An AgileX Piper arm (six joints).
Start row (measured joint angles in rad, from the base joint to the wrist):
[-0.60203 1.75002 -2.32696 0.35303 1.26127 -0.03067]
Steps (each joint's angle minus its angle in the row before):
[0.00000 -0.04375 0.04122 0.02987 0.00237 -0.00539]
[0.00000 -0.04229 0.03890 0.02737 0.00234 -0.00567]
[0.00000 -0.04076 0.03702 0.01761 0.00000 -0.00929]
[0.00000 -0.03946 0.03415 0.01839 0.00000 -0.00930]
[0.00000 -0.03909 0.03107 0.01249 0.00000 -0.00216]
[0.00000 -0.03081 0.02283 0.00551 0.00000 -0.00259]
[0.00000 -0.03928 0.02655 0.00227 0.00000 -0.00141]
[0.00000 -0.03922 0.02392 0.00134 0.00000 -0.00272]
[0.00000 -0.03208 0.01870 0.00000 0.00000 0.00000]
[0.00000 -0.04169 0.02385 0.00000 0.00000 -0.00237]
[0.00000 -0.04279 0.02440 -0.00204 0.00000 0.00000]
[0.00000 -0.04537 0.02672 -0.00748 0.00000 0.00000]
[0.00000 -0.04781 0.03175 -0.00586 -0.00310 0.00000]
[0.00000 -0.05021 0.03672 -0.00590 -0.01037 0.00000]
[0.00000 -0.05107 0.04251 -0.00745 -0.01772 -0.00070]
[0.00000 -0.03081 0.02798 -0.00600 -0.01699 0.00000]
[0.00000 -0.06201 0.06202 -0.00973 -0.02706 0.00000]
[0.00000 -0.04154 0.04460 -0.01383 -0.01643 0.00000]
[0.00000 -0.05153 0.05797 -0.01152 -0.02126 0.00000]
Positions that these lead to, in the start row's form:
[-0.60203 1.70627 -2.28574 0.38290 1.26364 -0.03606]
[-0.60203 1.66398 -2.24684 0.41027 1.26598 -0.04173]
[-0.60203 1.62322 -2.20982 0.42788 1.26598 -0.05102]
[-0.60203 1.58376 -2.17567 0.44627 1.26598 -0.06032]
[-0.60203 1.54467 -2.14460 0.45876 1.26598 -0.06248]
[-0.60203 1.51386 -2.12177 0.46427 1.26598 -0.06507]
[-0.60203 1.47458 -2.09522 0.46654 1.26598 -0.06648]
[-0.60203 1.43536 -2.07130 0.46788 1.26598 -0.06920]
[-0.60203 1.40328 -2.05260 0.46788 1.26598 -0.06920]
[-0.60203 1.36159 -2.02875 0.46788 1.26598 -0.07157]
[-0.60203 1.31880 -2.00435 0.46584 1.26598 -0.07157]
[-0.60203 1.27343 -1.97763 0.45836 1.26598 -0.07157]
[-0.60203 1.22562 -1.94588 0.45250 1.26288 -0.07157]
[-0.60203 1.17541 -1.90916 0.44660 1.25251 -0.07157]
[-0.60203 1.12434 -1.86665 0.43915 1.23479 -0.07227]
[-0.60203 1.09353 -1.83867 0.43315 1.21780 -0.07227]
[-0.60203 1.03152 -1.77665 0.42342 1.19074 -0.07227]
[-0.60203 0.98998 -1.73205 0.40959 1.17431 -0.07227]
[-0.60203 0.93845 -1.67408 0.39807 1.15305 -0.07227]

